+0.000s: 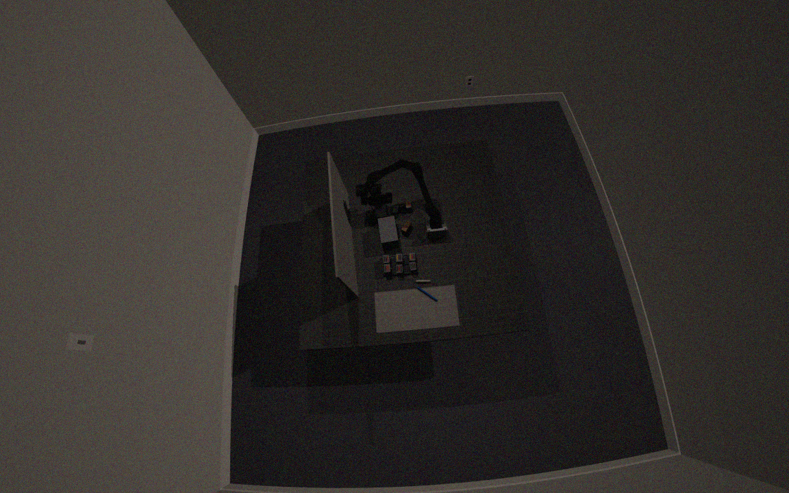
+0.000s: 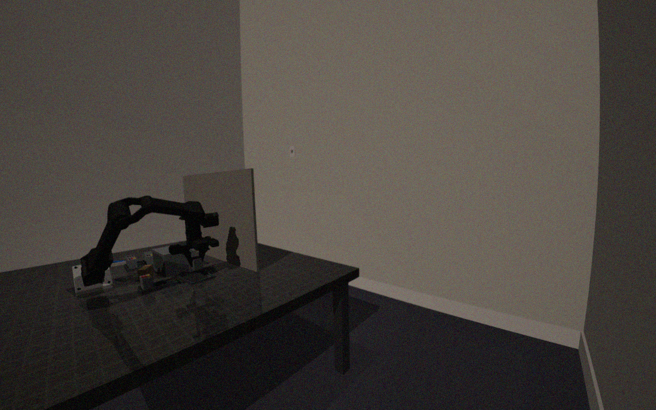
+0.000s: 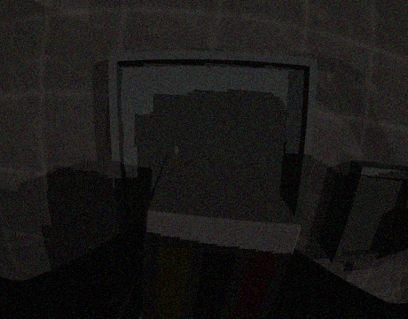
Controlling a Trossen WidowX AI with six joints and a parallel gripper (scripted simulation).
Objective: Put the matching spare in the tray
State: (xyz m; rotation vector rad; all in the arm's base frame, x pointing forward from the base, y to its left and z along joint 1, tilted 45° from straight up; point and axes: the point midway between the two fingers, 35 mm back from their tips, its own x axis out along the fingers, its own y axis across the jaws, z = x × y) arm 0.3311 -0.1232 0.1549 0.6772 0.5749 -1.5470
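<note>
Right now the shallow rectangular tray is 50 mm below my gripper tip. Also, from my gripper tip: white spare block: 20 mm above; then white upright panel: 200 mm to the left, 190 mm ahead, 170 mm above; then grey mounted unit: 200 mm to the left, 40 mm behind.
</note>
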